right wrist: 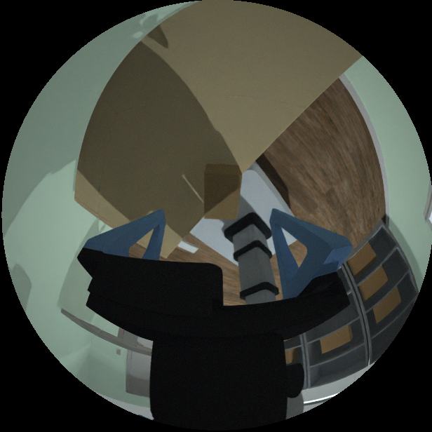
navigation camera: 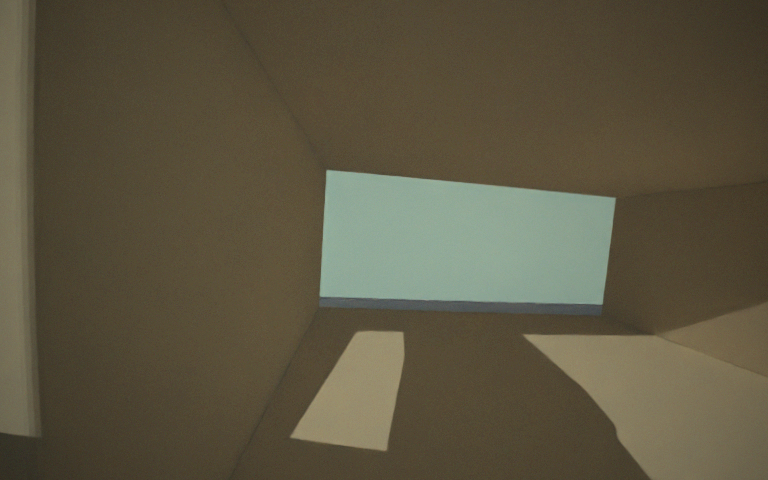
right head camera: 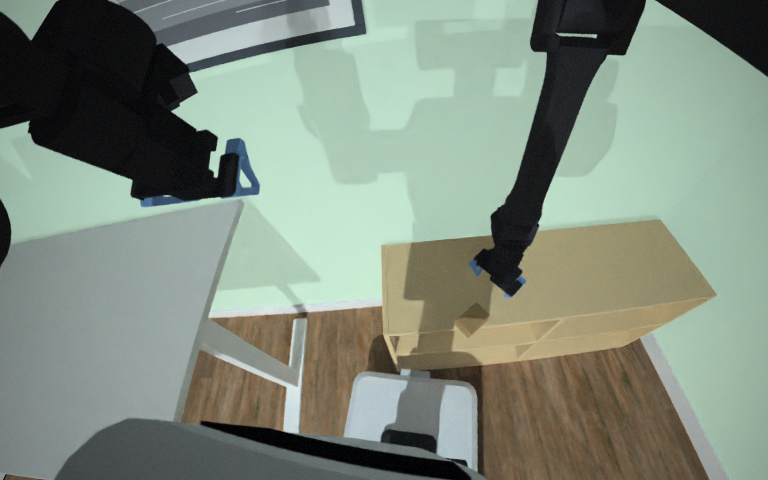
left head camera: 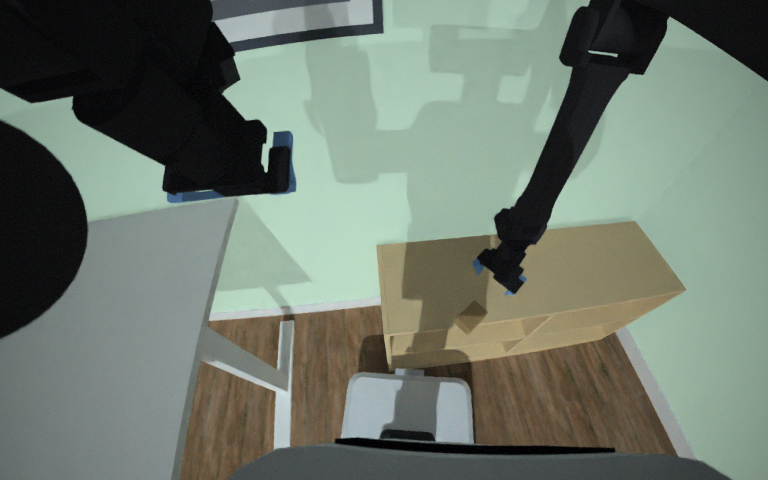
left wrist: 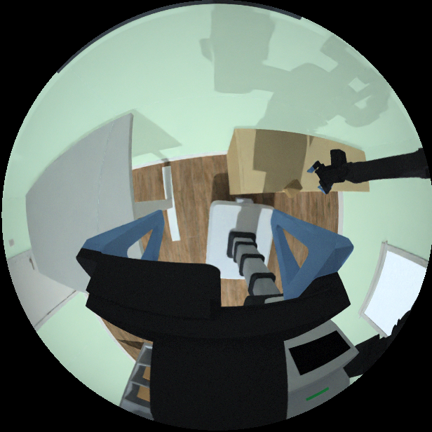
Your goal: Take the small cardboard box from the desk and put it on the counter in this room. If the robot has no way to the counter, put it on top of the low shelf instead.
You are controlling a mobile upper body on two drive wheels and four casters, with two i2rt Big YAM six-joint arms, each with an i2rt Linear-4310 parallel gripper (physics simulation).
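Places are measured from the left arm's base along level axes (x ahead, y left, z up), in millimetres.
Pixels of known places: left gripper, fingertip midpoint: [right head camera: 228, 192] [left head camera: 259, 189]; right gripper, fingertip midpoint: [right head camera: 491, 285] [left head camera: 491, 283].
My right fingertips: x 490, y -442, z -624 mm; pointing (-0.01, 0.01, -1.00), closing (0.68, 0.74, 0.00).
Behind a point stands the place of what it marks.
The small cardboard box [left head camera: 471, 316] @[x 436, y -404, z -750 mm] [right head camera: 472, 320] @[x 431, y -405, z -750 mm] [left wrist: 292, 188] [right wrist: 222, 190] rests on top of the low wooden shelf [left head camera: 589, 260] @[x 705, y -934, z -800 mm] [right head camera: 611, 260] @[x 712, y -960, z -799 mm] [right wrist: 280, 75], at its front edge, with a corner appearing to stick out over the edge. My right gripper [left head camera: 494, 278] @[x 490, y -442, z -624 mm] [right head camera: 491, 281] @[x 490, y -442, z -624 mm] [left wrist: 312, 178] [right wrist: 217, 214] is open and empty, above the shelf top and behind the box, apart from it. My left gripper [left head camera: 232, 195] [right head camera: 199, 199] [left wrist: 217, 215] is open and empty, high up near the desk's far corner. The grey desk [left head camera: 141, 283] @[x 335, y 501, z -460 mm] [right head camera: 113, 283] @[x 306, y 657, z -460 mm] [left wrist: 80, 190] stands at the left. No counter can be made out.
My white base [left head camera: 368, 407] @[x 179, y -63, z -1150 mm] [right head camera: 373, 407] @[x 177, y -70, z -1150 mm] is close to the shelf's left front. A white desk leg [left head camera: 283, 413] stands left of it. The navigation camera faces brown panels close by. A dark rack [right wrist: 364, 330] with several boxes shows in the right wrist view.
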